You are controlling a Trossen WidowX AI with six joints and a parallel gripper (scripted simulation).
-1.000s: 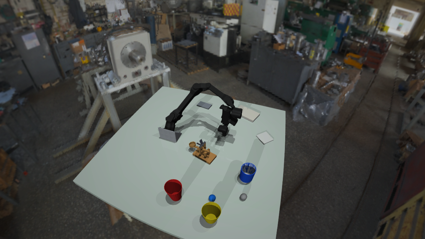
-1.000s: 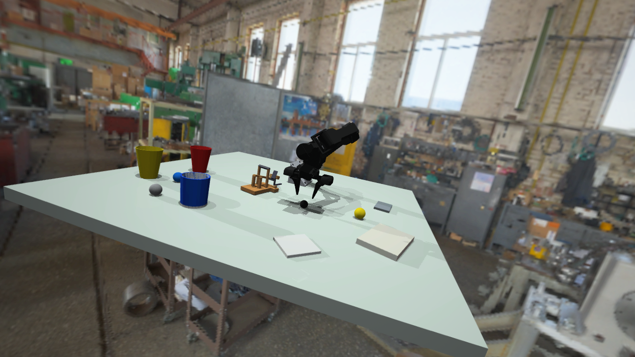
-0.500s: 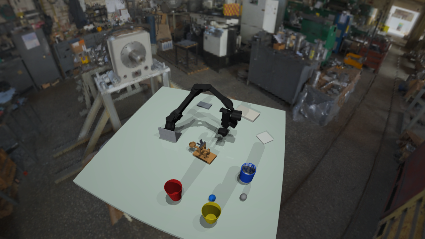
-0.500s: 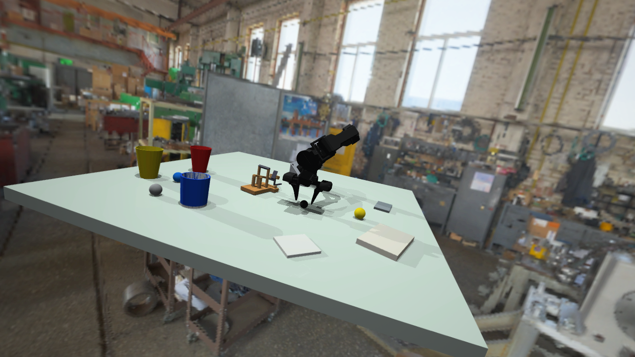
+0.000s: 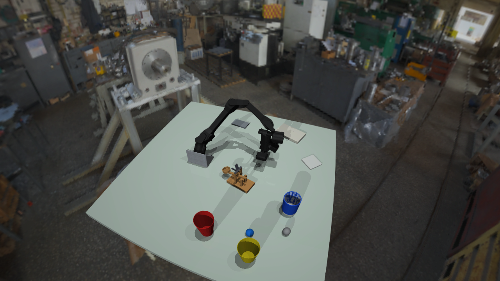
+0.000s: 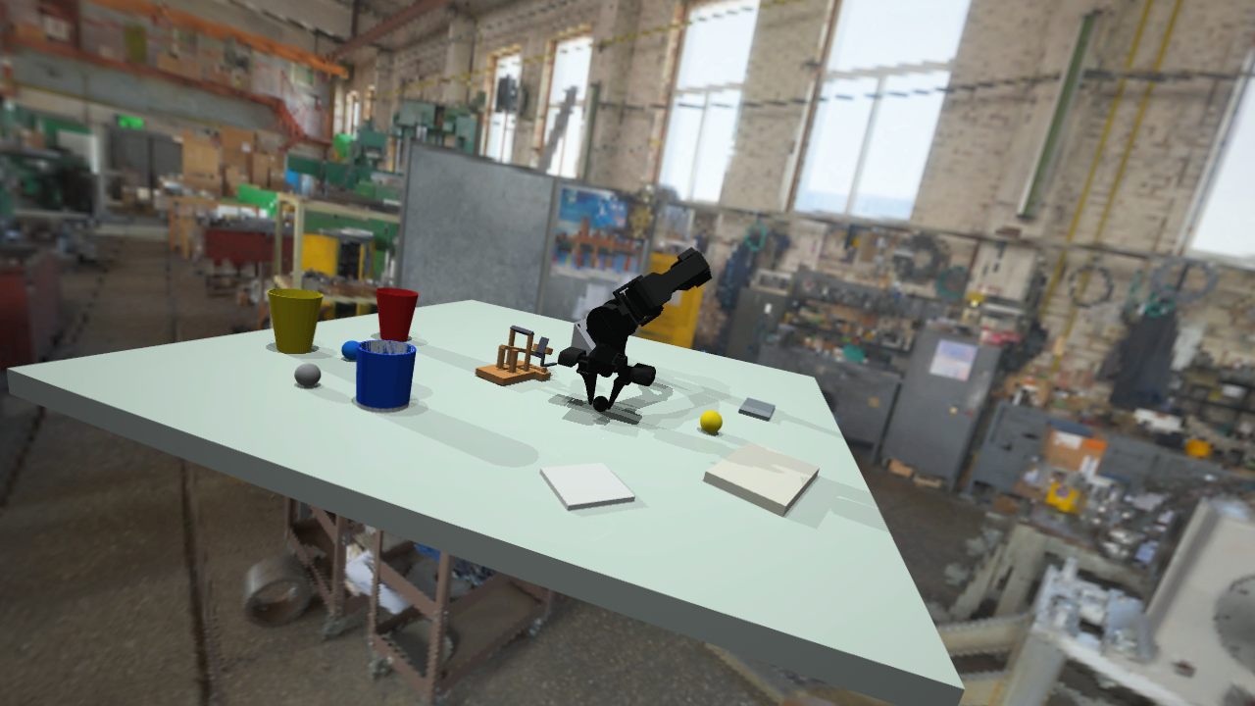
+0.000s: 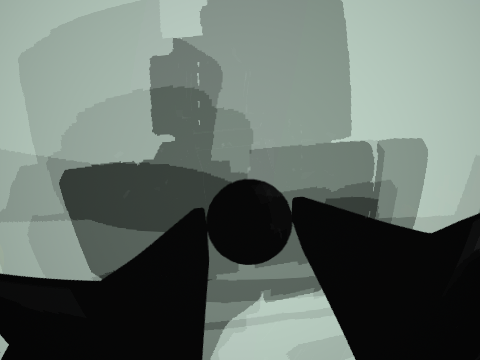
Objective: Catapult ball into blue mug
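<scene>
Right now my gripper tip is 190 mm to the left of the catapult, 120 mm past it and 40 mm below it. Round my gripper tip: yellow ball 220 mm to the left, 30 mm behind, 10 mm above; blue mug 330 mm to the right, 210 mm ahead, 20 mm above; black ball 10 mm above.
</scene>
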